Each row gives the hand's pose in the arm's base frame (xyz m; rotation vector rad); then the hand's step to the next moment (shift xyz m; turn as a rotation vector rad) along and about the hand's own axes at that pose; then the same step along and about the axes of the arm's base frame.
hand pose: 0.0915 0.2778 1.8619 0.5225 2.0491 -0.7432
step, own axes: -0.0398 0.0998 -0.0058 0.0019 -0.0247 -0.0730
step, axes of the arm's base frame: 0.0782 0.0737 0.0052 -0.0591 0.0313 0.0384
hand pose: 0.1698 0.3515 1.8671 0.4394 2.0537 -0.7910
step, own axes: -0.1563 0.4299 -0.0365 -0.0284 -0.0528 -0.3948
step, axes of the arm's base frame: 0.3092 0.3387 -0.0146 -0.2521 0.2279 0.2097
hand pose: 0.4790 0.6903 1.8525 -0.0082 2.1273 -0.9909
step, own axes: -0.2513 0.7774 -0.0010 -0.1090 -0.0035 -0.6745
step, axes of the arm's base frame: 0.4055 0.6194 -0.3455 -0.3628 0.4683 0.3405
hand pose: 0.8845 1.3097 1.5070 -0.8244 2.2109 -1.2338
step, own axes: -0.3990 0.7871 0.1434 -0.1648 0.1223 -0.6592
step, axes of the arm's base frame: 0.1618 0.5208 -0.7084 -0.3475 0.5504 0.2301
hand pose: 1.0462 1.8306 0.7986 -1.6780 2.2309 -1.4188
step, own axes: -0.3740 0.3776 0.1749 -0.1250 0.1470 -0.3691
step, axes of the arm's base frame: -0.0412 0.1810 -0.5278 -0.2403 0.3345 0.0620
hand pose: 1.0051 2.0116 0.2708 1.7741 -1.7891 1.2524
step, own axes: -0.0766 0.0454 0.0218 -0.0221 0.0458 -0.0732
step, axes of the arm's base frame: -0.0213 0.0251 -0.0856 -0.0635 0.0620 0.0085
